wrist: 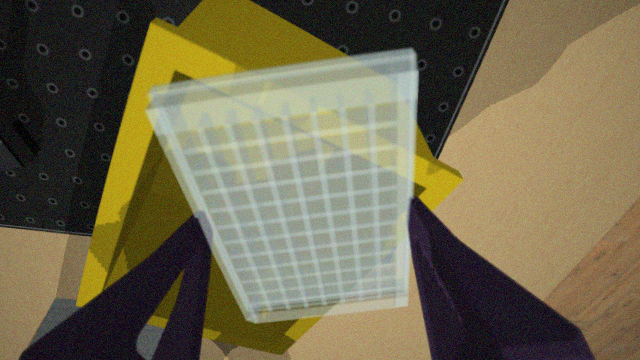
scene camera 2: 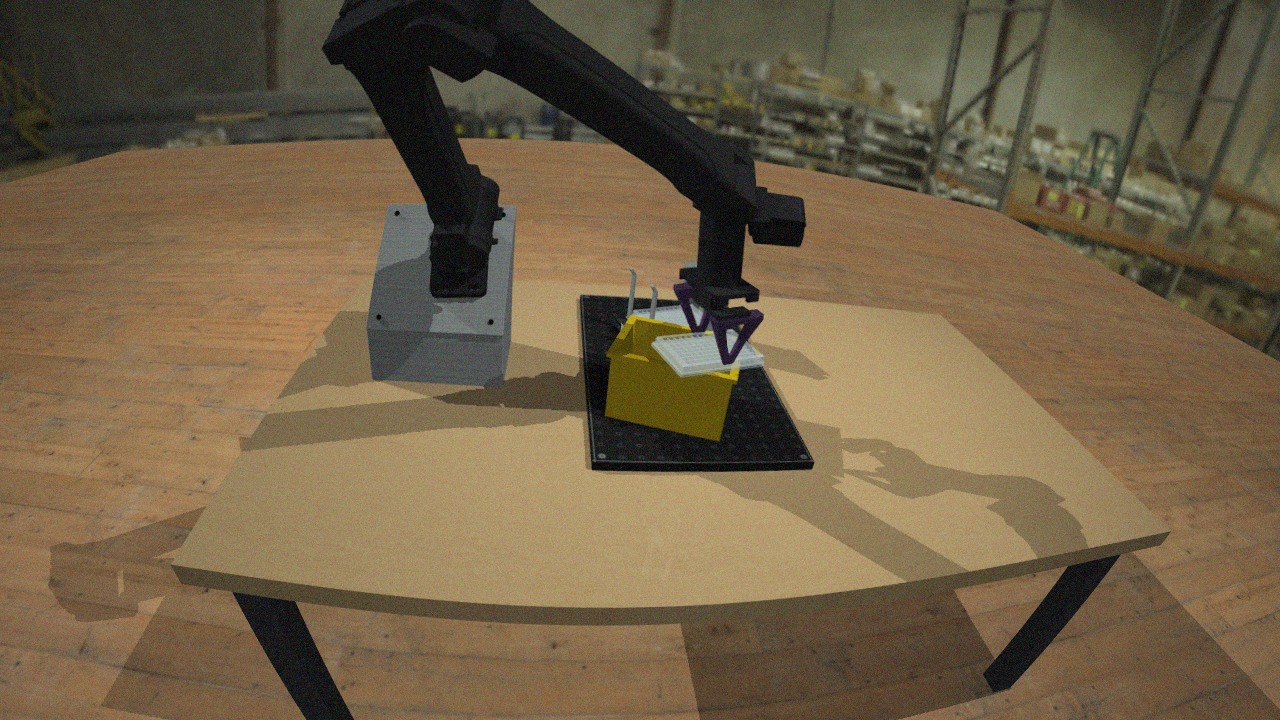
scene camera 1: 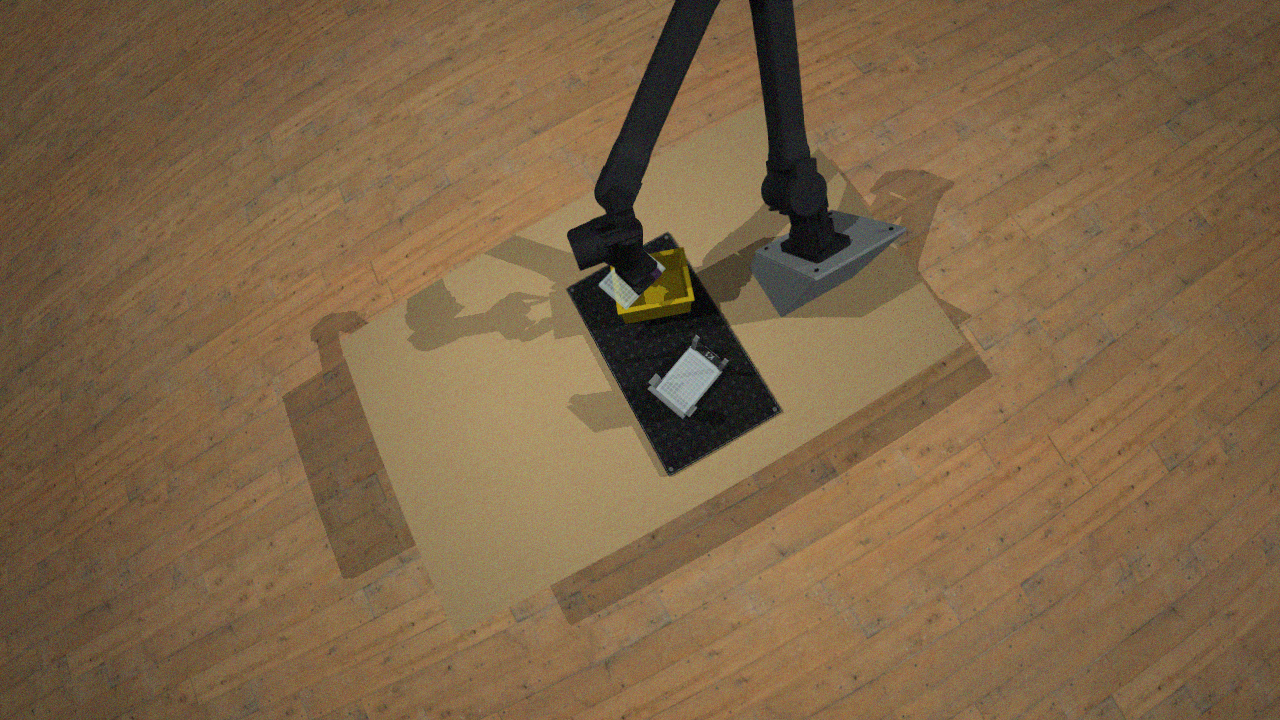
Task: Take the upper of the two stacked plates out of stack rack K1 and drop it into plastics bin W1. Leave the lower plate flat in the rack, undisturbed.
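Places are measured from the arm's base along level axes (x left, y back, z up), in millimetres.
Pixels of known places: gripper, between the fingertips: (wrist: 306, 214) (scene camera 2: 712, 349) (scene camera 1: 630, 277); arm's base, origin of its link: (scene camera 2: 461, 260) (scene camera 1: 814, 247).
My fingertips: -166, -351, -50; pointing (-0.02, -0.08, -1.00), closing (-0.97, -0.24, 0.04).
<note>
Ahead of a thing's pixels: the offset from my fingertips to its top centre, as dx, dy, dz. "pt": to the spot under its first point. Level surfaces: height alone.
My gripper (scene camera 2: 714, 345) (wrist: 306, 214) has its purple fingers on both long sides of a clear-white gridded plate {-2, +5, +6} (scene camera 1: 617, 288) (scene camera 2: 684, 356) (wrist: 305, 170), shut on it. This plate lies across the rim of the yellow bin W1 {+27, +38, -9} (scene camera 1: 657, 313) (scene camera 2: 666, 402) (wrist: 120, 150), slightly tilted, with part sticking out past the rim. Whether the rim still bears it I cannot tell. The other plate {+251, -7, -69} (scene camera 1: 689, 380) (scene camera 2: 666, 313) lies flat in rack K1 {pt +266, +69, +4} (scene camera 1: 723, 362) (scene camera 2: 632, 291); in scene camera 2 it is partly hidden behind the bin.
The bin and the rack stand on a black perforated board (scene camera 1: 707, 438) (scene camera 2: 617, 447) (wrist: 30, 190) on the tan table {dz -122} (scene camera 1: 465, 501) (scene camera 2: 402, 537). The arm's grey base block (scene camera 1: 796, 286) (scene camera 2: 438, 349) stands beside the board. The rack's thin posts rise above its plate.
</note>
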